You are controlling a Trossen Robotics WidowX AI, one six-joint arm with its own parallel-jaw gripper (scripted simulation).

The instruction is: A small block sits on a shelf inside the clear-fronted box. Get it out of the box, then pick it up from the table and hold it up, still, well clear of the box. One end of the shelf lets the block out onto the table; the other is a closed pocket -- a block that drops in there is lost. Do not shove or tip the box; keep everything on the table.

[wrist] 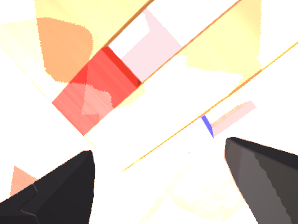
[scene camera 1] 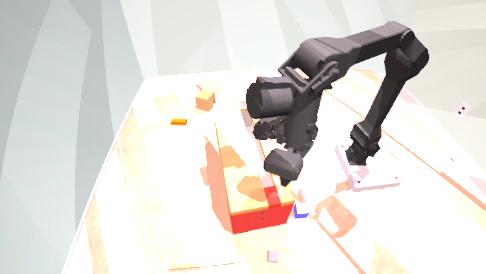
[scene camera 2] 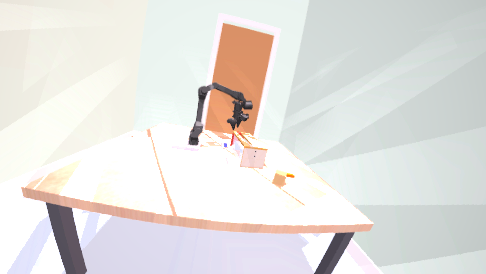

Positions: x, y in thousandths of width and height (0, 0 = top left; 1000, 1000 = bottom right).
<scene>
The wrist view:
my gripper: 542, 690
long box: 431, 373
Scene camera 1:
my gripper: 594, 648
long box: 526, 724
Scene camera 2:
long box: 513, 557
</scene>
